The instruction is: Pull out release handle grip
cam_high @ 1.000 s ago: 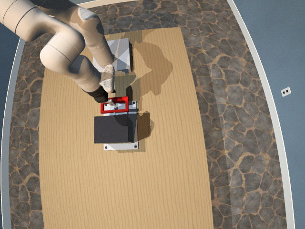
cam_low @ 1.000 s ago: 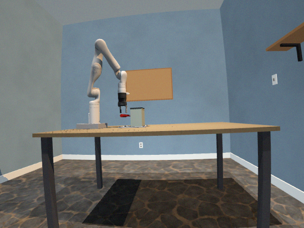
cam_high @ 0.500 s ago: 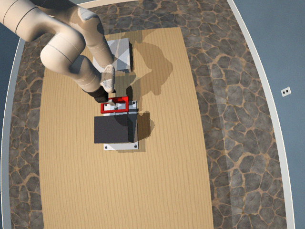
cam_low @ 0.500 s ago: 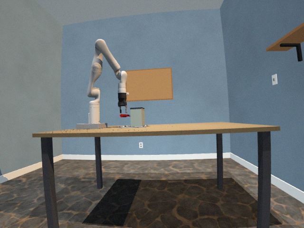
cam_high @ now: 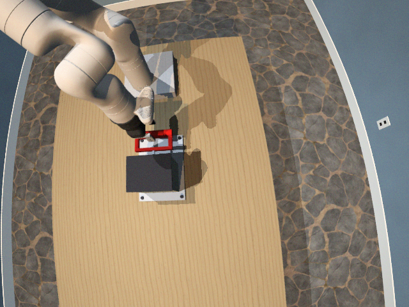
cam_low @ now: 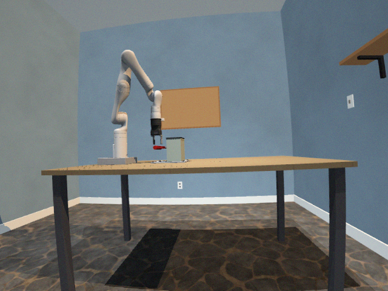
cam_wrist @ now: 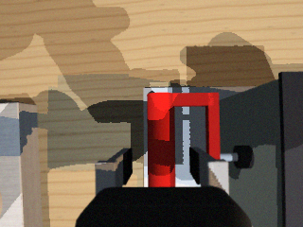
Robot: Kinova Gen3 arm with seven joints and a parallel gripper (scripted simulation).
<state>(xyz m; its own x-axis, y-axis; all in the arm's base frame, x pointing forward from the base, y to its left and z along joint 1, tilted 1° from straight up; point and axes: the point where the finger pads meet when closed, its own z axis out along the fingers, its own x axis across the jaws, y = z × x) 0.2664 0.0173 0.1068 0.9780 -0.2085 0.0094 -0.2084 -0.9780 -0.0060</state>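
Now: hand 140 mm above the base plate, 90 mm short of it and 20 mm to the left of it.
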